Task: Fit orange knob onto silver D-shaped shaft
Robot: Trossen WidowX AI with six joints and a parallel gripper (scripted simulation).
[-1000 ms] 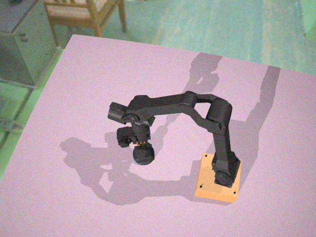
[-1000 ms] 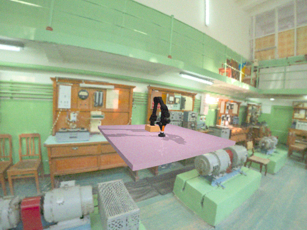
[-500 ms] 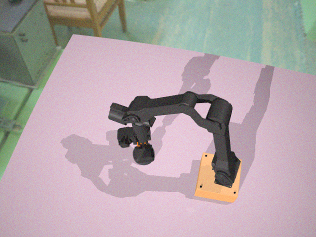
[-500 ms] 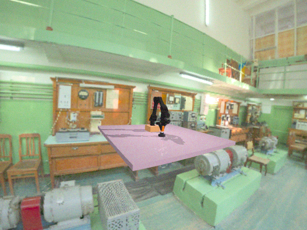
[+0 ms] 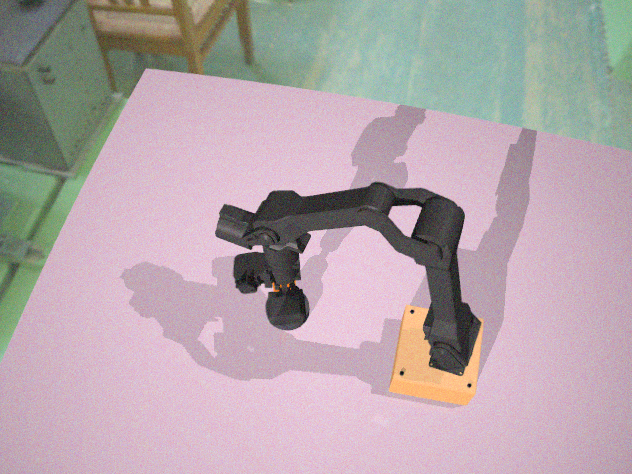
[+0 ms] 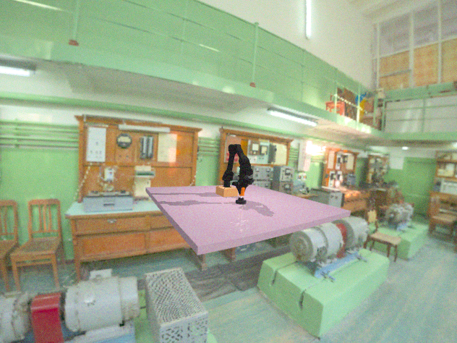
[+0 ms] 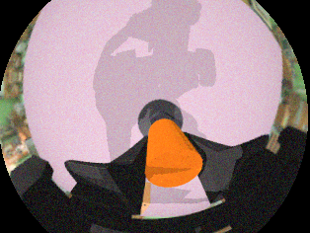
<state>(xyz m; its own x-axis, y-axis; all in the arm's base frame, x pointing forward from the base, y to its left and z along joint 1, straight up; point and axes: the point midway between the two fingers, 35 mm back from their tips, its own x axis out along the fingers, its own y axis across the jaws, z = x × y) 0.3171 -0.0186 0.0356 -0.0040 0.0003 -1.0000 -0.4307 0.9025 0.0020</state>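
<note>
My gripper tip is 3 cm below the orange knob. The rest, counted from my gripper tip: dark round pedestal (4 cm below).
</note>
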